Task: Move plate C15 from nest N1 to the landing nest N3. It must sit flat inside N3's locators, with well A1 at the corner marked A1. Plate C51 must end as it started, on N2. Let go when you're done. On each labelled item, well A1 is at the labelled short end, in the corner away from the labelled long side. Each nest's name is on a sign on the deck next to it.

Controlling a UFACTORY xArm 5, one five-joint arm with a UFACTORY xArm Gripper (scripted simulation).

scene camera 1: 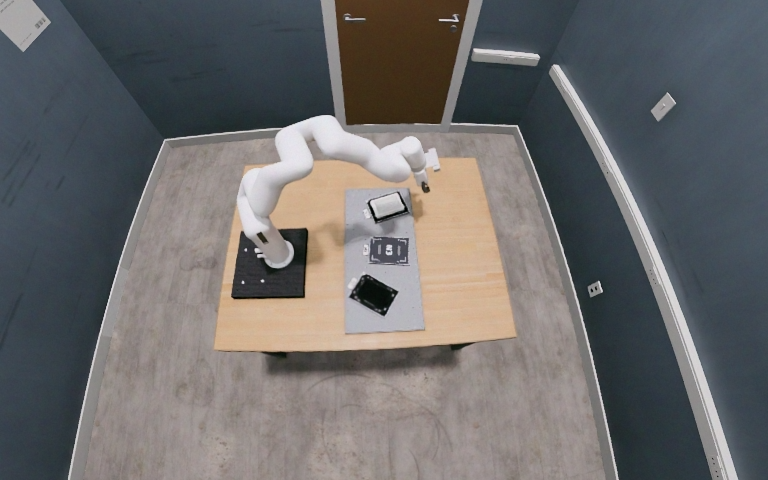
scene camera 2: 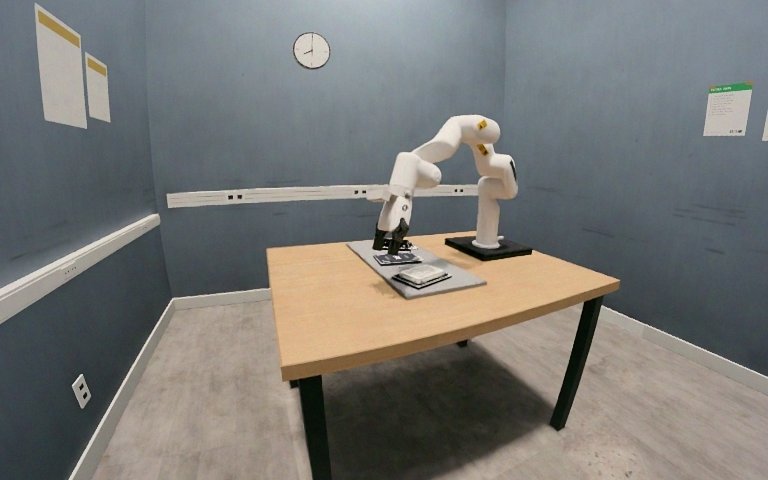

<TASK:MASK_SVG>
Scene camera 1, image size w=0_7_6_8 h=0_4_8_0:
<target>black plate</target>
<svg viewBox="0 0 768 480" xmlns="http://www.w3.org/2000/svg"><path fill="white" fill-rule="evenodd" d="M365 277L354 296L383 311L394 292Z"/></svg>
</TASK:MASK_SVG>
